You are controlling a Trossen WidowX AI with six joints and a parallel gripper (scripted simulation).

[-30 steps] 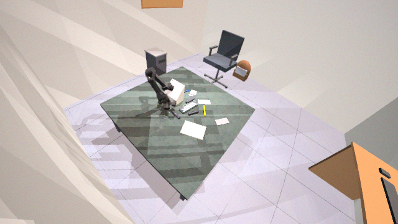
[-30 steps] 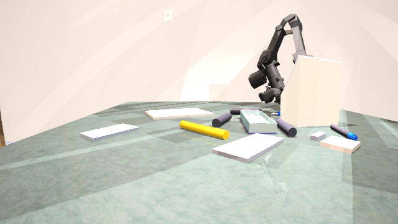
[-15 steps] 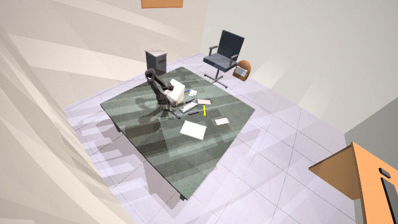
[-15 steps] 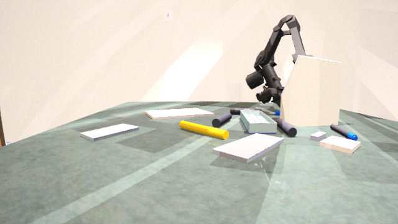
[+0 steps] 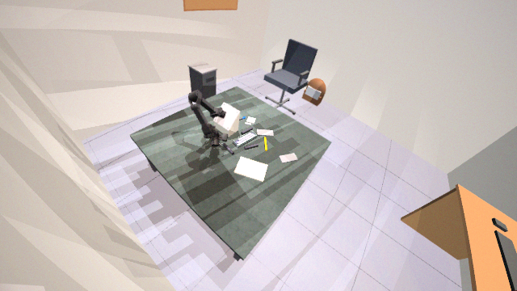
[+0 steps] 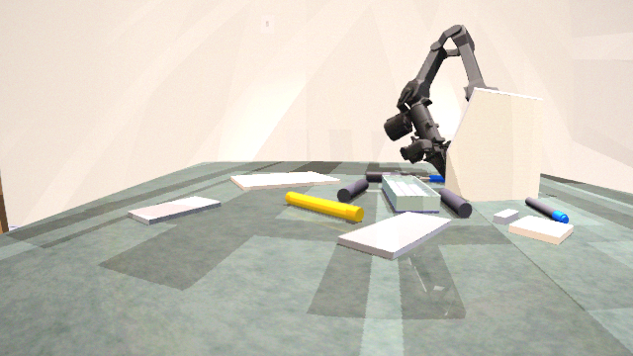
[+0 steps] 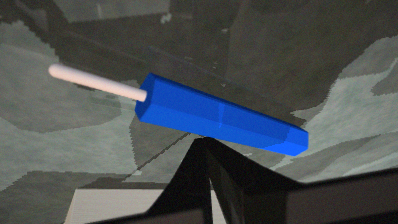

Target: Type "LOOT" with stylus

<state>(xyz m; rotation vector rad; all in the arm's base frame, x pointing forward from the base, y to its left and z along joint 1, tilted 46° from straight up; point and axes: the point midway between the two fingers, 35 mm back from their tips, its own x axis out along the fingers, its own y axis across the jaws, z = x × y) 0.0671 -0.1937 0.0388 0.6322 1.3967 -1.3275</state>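
Now: the blue stylus 3 cm to the right of my gripper tip and 2 cm ahead of it. Also, from my gripper tip: eraser: 33 cm to the left, 9 cm ahead; then thin white tip: 6 cm ahead, 3 cm to the right; then keyboard: 18 cm ahead, 15 cm to the left, 1 cm above.
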